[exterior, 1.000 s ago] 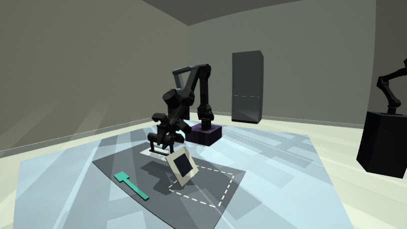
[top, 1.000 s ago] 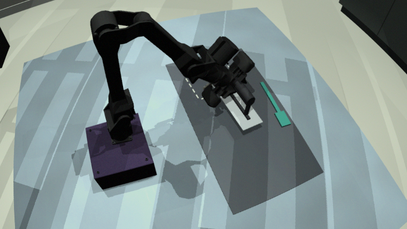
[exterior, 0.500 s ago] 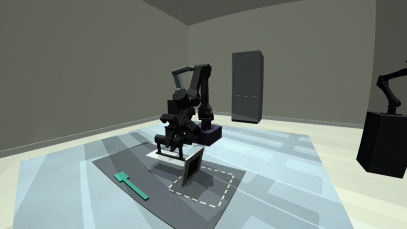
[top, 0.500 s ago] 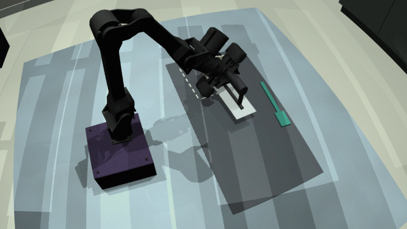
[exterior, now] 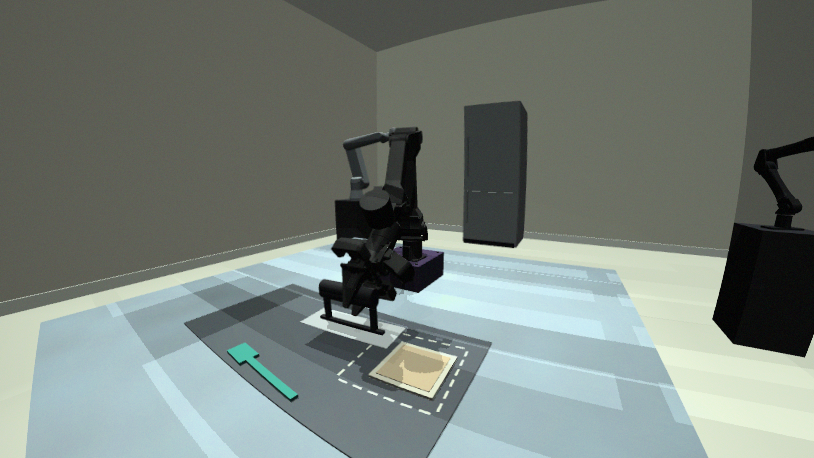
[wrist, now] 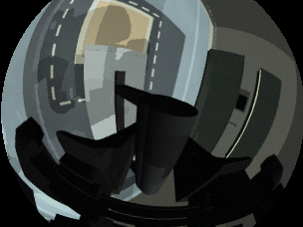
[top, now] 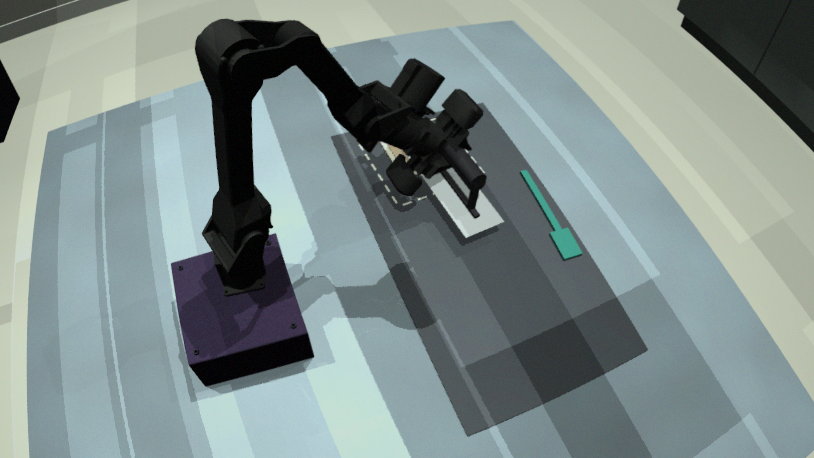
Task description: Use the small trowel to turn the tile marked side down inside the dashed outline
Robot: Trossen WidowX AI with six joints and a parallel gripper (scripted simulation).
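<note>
The tile is 120 mm to the left of my gripper tip, 90 mm below it and 40 mm behind it. The rest, counted from my gripper tip: teal tool 140 mm ahead, 110 mm to the right, 90 mm below; trowel 30 mm behind, 10 mm below.
</note>
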